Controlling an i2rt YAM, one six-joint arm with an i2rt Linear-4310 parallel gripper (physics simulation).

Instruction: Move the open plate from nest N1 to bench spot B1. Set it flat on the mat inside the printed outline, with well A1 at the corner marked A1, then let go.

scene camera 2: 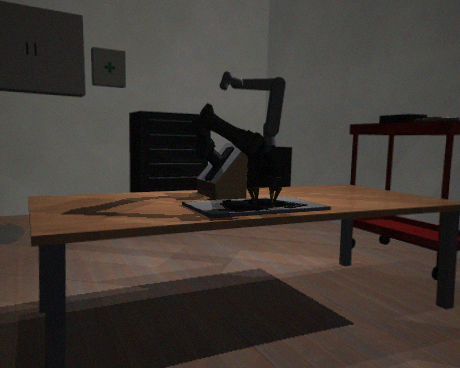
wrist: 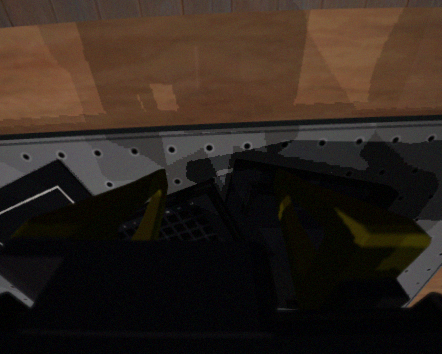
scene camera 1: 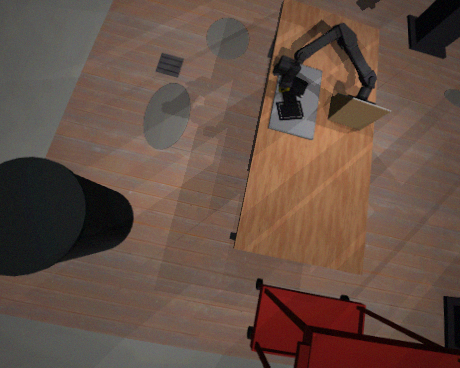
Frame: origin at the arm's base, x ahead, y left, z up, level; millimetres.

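Seen in the pictures: gripper, between the fingertips: (scene camera 2: 264, 206) (wrist: 220, 177) (scene camera 1: 281, 87); arm's base, origin of its link: (scene camera 2: 220, 163) (scene camera 1: 360, 100).
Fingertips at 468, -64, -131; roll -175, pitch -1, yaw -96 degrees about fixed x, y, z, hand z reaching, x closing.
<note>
Offsets run from my fingertips to a thing's top centre, as dx, dy, dz. "spot": to the spot under its first point. Level surfaces: height alone.
The black plate with a grid of wells {spot: -61, +56, +5} (scene camera 1: 289, 96) (wrist: 182, 225) sits on the perforated grey board, partly hidden by the gripper; whether it sits in a nest is too dark to tell. My gripper (scene camera 1: 285, 91) (scene camera 2: 265, 202) (wrist: 220, 177) is part-way open, fingers pointing down and low over the board. In the wrist view the left finger overlaps the plate's left part and the right finger is over a dark block {-89, -44, +6} (wrist: 255, 200). I see nothing held. The black mat with its white printed outline {dz -10} (scene camera 1: 289, 110) (wrist: 49, 176) lies beside the plate. The A1 mark is not readable.
The grey board (scene camera 1: 297, 131) (scene camera 2: 316, 206) (wrist: 37, 145) lies on the wooden table {dz -24} (scene camera 1: 305, 200) (scene camera 2: 125, 220) (wrist: 200, 65), near its edge. A tilted panel on a brown wedge (scene camera 1: 357, 114) (scene camera 2: 237, 177) stands by the arm's base. A red cart (scene camera 1: 285, 320) (scene camera 2: 400, 129) stands beyond the table.
</note>
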